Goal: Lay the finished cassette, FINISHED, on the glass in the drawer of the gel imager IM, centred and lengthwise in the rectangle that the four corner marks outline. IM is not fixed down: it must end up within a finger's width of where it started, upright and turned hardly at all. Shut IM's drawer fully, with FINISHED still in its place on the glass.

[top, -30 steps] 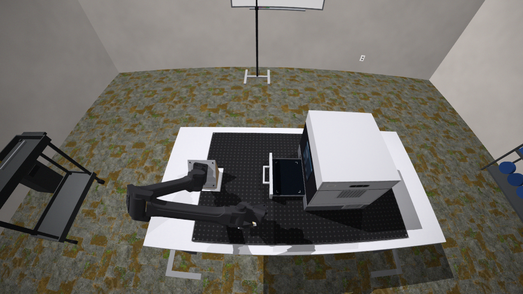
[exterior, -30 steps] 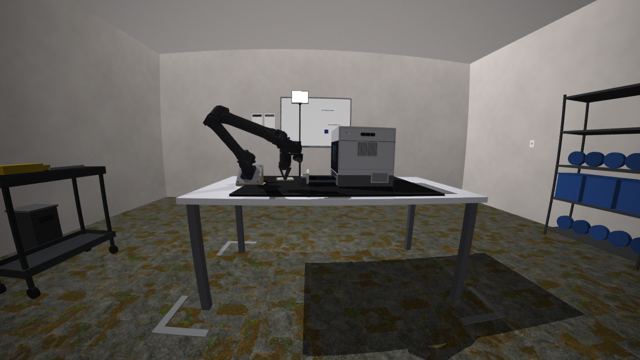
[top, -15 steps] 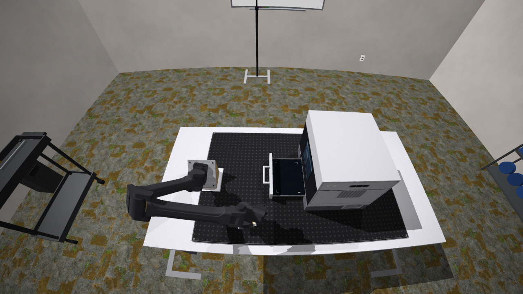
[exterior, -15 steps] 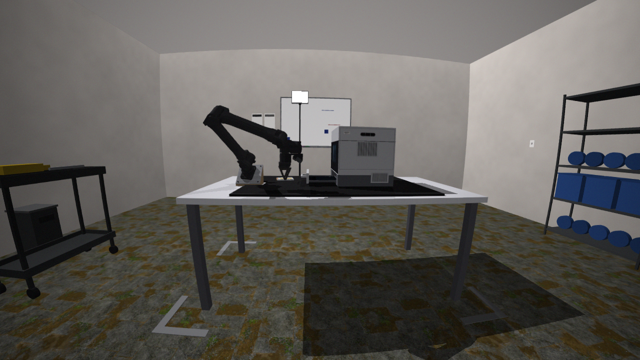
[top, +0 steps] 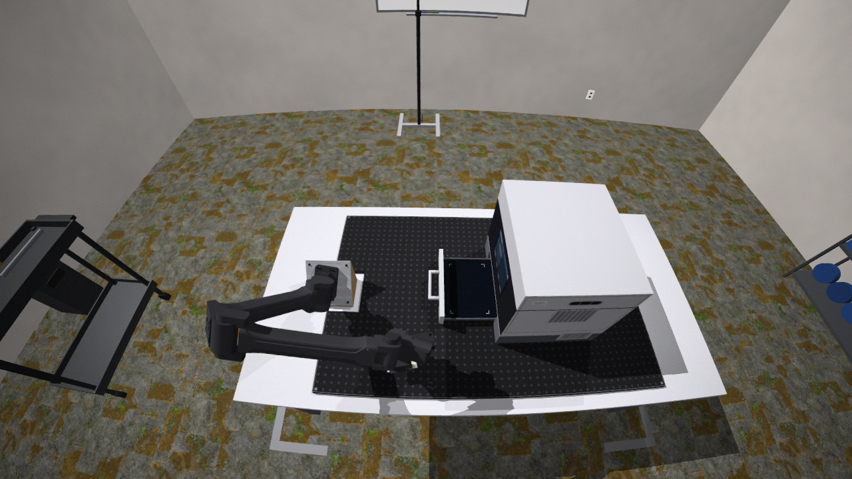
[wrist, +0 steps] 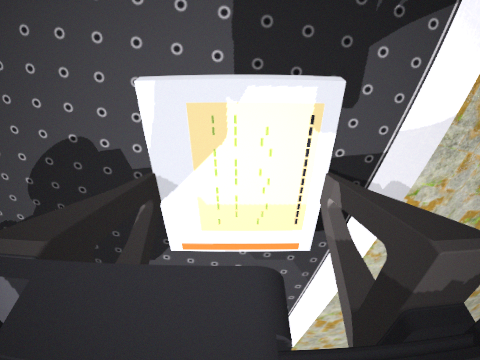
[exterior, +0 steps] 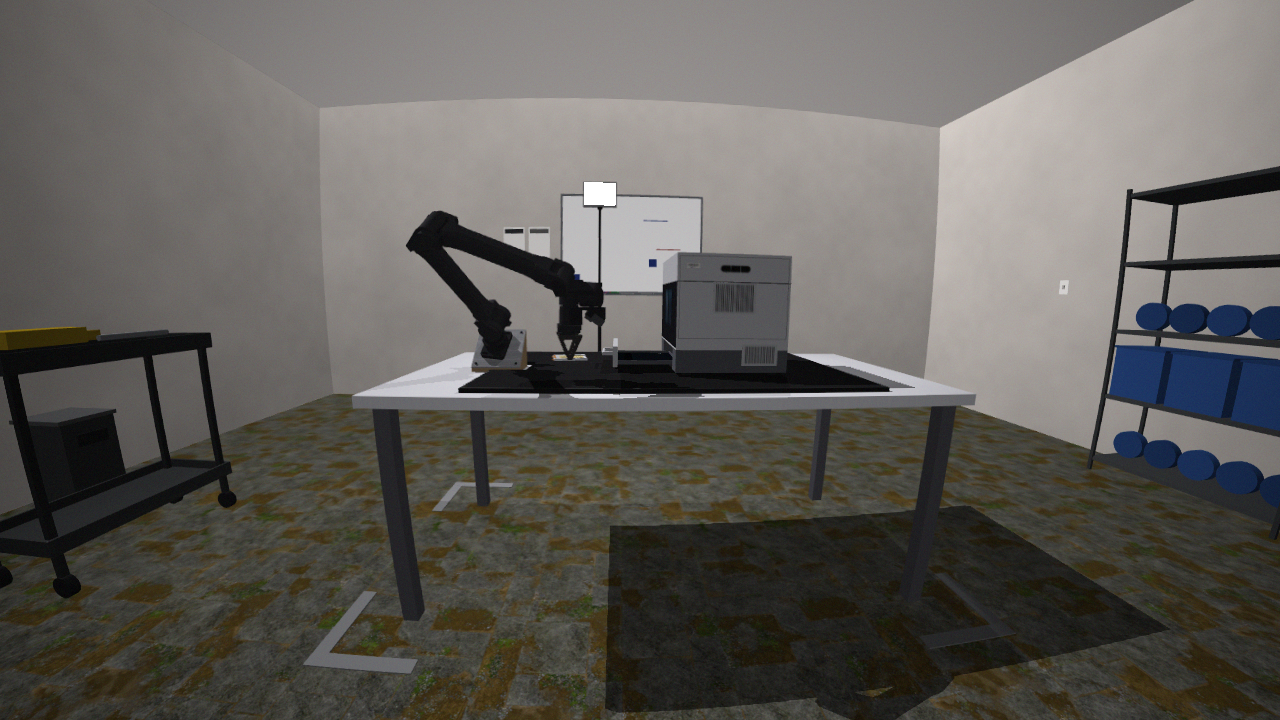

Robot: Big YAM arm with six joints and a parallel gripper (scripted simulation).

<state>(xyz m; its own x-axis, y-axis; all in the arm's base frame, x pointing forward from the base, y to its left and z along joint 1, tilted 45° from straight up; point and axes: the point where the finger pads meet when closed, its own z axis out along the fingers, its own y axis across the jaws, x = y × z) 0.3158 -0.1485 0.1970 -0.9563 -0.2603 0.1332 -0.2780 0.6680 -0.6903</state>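
My hand is 30 cm to the right of the imager drawer, 22 cm short of it and 4 cm above it. The rest, counted from my hand: finished cassette (1 cm below, 1 cm behind).
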